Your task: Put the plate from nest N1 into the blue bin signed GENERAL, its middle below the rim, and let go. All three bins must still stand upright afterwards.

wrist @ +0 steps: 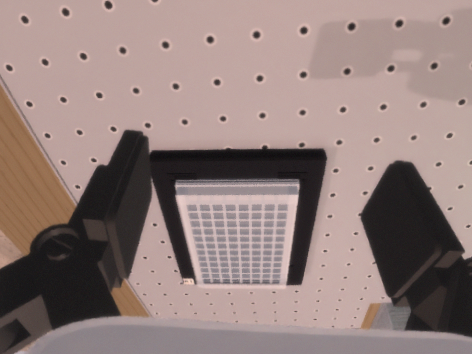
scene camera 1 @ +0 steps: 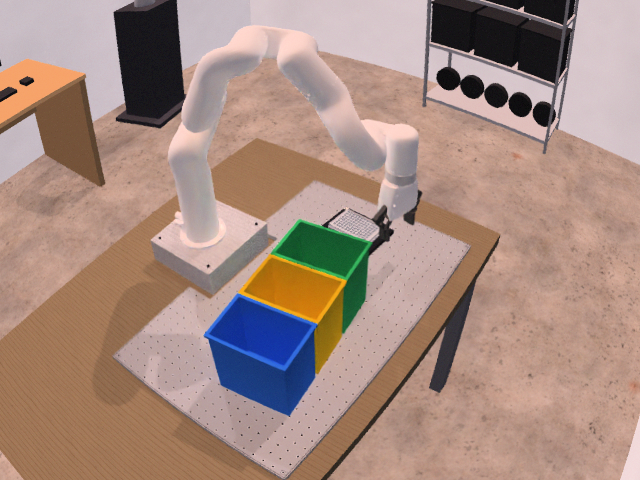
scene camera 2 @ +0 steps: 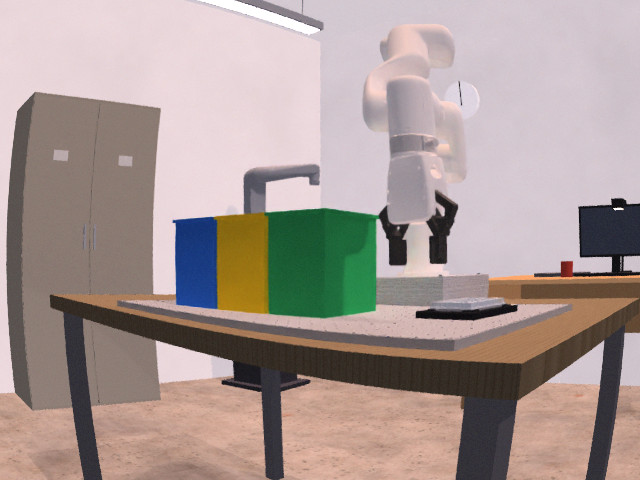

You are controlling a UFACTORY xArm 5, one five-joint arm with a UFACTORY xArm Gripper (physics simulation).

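Seen in the pictures: gripper, between the fingertips: [wrist: 266,176] [scene camera 1: 396,230] [scene camera 2: 417,264]; arm's base, origin of its link: [scene camera 1: 203,234] [scene camera 2: 423,276].
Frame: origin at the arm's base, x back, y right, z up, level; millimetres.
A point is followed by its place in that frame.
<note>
The plate [scene camera 1: 354,223] {x -330, y -231, z -34 mm} [scene camera 2: 469,303] {x -408, y -246, z -34 mm} [wrist: 242,235] {x -355, y -218, z -34 mm}, pale with a grid of wells, lies flat in its black nest [scene camera 2: 465,313] {x -427, y -245, z -48 mm} [wrist: 239,159] {x -415, y -202, z -48 mm}. The nest's small label is too blurred to read. My gripper [scene camera 1: 398,230] {x -463, y -175, z 28 mm} [scene camera 2: 417,258] {x -463, y -175, z 28 mm} [wrist: 266,176] {x -463, y -175, z 28 mm} is open and empty. It is above the board, higher than the plate, with its fingers either side of the plate in the wrist view. The blue bin [scene camera 1: 248,369] {x -344, y 373, z 63 mm} [scene camera 2: 196,263] {x -430, y 308, z 30 mm} stands upright at the far end of the bin row from the nest, and its inside looks empty. Its GENERAL sign does not show.
The yellow bin [scene camera 1: 329,333] {x -436, y 191, z 23 mm} [scene camera 2: 241,263] {x -437, y 181, z 31 mm} and the green bin [scene camera 1: 356,291] {x -444, y 56, z 25 mm} [scene camera 2: 295,268] {x -444, y 56, z 23 mm} stand upright in a row with the blue one. The green bin is nearest the nest. All stand on the perforated board [scene camera 1: 413,268] {x -524, y -153, z -60 mm} [scene camera 2: 413,333] {x -594, y -225, z -59 mm}. The arm's base block [scene camera 1: 180,260] {x 10, y 102, z -11 mm} [scene camera 2: 465,289] {x -39, y -123, z -30 mm} stands beside it.
</note>
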